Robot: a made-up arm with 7 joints.
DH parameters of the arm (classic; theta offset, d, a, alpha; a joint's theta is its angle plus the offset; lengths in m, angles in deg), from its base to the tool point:
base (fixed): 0 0.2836 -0.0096 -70
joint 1: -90 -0.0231 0.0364 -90
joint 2: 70 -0.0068 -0.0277 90
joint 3: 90 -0.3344 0.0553 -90
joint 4: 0 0.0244 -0.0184 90
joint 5: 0 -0.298 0.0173 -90
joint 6: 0 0.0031 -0.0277 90
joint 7: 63.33 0 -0.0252 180
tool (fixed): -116.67 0.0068 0 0
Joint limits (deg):
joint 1: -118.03..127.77
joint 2: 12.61..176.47
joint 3: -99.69..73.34
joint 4: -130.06..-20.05
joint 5: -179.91..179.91
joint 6: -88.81..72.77
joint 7: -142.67..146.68
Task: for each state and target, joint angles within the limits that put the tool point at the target. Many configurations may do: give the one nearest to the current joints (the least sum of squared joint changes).
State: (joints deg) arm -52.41 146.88 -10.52 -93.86 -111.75 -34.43 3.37
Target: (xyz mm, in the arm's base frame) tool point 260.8 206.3 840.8
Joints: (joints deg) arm -1.51 150.23 -2.68 -49.79 -110.76 -48.83 -4.51
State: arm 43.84 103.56 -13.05 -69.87 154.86 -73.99 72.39
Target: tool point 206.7 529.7 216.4
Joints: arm 60.17 109.17 -6.89 -64.12 155.45 -73.84 63.82
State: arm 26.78 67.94 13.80 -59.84 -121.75 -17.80 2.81
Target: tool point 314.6 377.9 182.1
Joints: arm 10.08 65.66 2.99 -85.21 -123.56 -17.92 1.37
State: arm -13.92 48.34 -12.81 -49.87 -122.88 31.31 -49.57
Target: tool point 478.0 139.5 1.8
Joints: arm -34.23 24.74 -18.05 -36.71 -121.00 12.29 -47.71
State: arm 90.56 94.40 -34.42 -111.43 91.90 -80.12 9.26
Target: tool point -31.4 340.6 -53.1
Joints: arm 60.66 76.86 -25.27 -89.53 94.24 -82.04 2.29
